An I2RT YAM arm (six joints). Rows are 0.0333 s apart.
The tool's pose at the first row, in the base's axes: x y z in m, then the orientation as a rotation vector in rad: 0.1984, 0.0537, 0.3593, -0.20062, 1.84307, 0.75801
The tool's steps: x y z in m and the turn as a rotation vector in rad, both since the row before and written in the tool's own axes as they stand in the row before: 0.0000, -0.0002, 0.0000, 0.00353, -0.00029, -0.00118; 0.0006, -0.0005, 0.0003, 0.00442, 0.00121, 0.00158; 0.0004, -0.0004, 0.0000, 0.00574, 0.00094, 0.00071; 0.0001, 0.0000, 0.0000, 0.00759, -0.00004, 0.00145; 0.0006, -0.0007, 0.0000, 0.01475, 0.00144, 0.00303; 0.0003, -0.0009, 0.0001, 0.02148, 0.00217, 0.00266; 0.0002, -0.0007, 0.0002, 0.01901, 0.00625, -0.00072; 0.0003, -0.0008, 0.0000, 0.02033, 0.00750, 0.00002
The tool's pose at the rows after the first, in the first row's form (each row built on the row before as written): 0.1985, 0.0535, 0.3592, -0.19930, 1.84375, 0.75388; 0.1987, 0.0534, 0.3584, -0.19551, 1.84677, 0.75087; 0.1987, 0.0532, 0.3579, -0.19155, 1.84978, 0.74601; 0.1987, 0.0532, 0.3578, -0.18532, 1.85264, 0.73989; 0.1988, 0.0528, 0.3570, -0.17362, 1.85962, 0.72816; 0.1992, 0.0522, 0.3564, -0.15821, 1.86935, 0.70981; 0.1996, 0.0518, 0.3559, -0.14904, 1.88134, 0.69156; 0.1998, 0.0512, 0.3553, -0.13877, 1.89496, 0.67253
